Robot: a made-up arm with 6 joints.
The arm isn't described. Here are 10 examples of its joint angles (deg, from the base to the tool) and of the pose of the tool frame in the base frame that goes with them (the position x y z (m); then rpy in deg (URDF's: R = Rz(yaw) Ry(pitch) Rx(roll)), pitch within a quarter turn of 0, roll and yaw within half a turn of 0).
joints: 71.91 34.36 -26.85 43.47 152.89 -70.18
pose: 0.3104 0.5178 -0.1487 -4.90 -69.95 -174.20
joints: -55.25 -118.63 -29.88 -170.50 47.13 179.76
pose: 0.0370 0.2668 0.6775 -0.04 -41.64 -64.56
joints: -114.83 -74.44 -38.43 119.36 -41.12 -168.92
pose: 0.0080 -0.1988 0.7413 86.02 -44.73 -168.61
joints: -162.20 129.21 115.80 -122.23 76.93 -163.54
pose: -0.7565 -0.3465 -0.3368 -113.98 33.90 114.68
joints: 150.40 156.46 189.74 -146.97 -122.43 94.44
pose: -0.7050 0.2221 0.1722 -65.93 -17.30 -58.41
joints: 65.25 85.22 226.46 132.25 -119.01 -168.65
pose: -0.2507 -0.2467 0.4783 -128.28 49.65 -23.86
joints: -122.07 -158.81 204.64 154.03 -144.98 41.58
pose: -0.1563 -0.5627 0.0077 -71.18 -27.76 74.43
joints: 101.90 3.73 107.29 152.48 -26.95 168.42
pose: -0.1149 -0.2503 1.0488 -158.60 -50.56 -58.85
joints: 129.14 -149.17 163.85 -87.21 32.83 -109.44
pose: -0.1049 0.1432 -0.7058 167.53 36.61 86.72
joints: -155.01 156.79 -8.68 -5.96 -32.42 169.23
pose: 0.4120 0.3951 -0.2581 16.83 -17.72 21.64
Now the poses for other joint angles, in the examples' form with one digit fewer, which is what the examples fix.
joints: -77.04 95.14 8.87 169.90 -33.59 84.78
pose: 0.256 -0.302 -0.542 96.3 52.7 -86.3
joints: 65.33 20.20 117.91 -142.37 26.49 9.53
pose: -0.084 0.169 1.080 -176.2 -69.1 15.5
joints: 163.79 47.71 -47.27 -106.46 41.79 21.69
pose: 0.014 -0.059 -0.317 -28.6 46.6 52.2
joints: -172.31 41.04 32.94 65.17 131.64 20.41
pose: -0.868 -0.039 0.426 -121.2 -23.8 -40.2
